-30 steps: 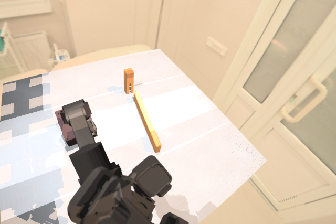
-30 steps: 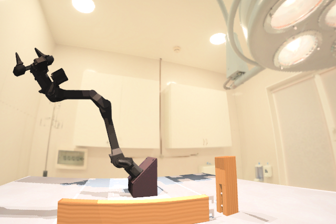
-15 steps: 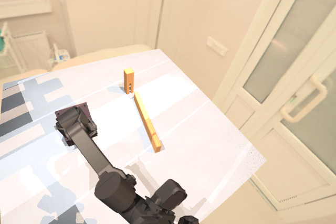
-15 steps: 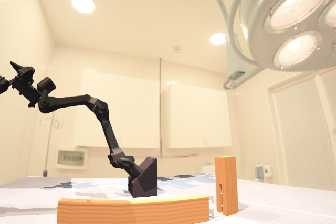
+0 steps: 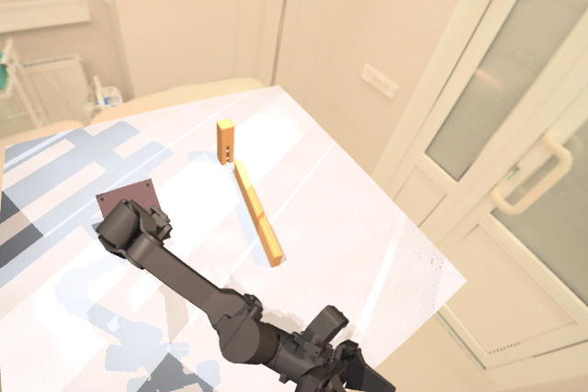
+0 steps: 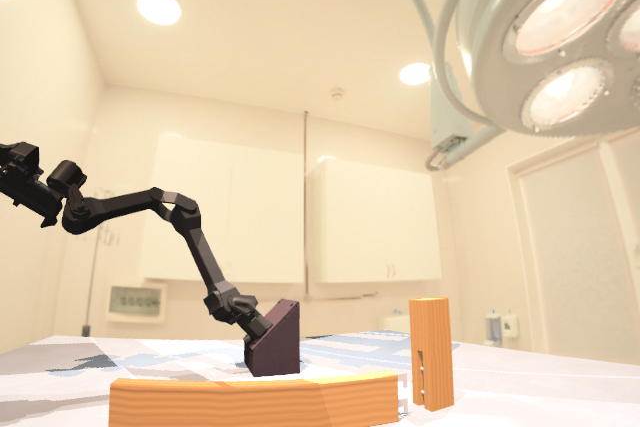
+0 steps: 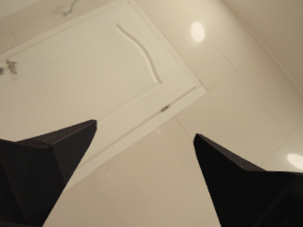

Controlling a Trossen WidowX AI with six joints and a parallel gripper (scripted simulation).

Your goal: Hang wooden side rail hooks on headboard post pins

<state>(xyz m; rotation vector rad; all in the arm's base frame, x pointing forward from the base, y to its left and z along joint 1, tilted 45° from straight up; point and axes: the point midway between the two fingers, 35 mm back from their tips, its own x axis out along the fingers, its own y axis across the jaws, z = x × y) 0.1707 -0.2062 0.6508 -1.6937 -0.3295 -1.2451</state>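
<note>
The headboard post lies 14 cm ahead of my gripper tip, 86 cm to the left of it and 34 cm below it.
</note>
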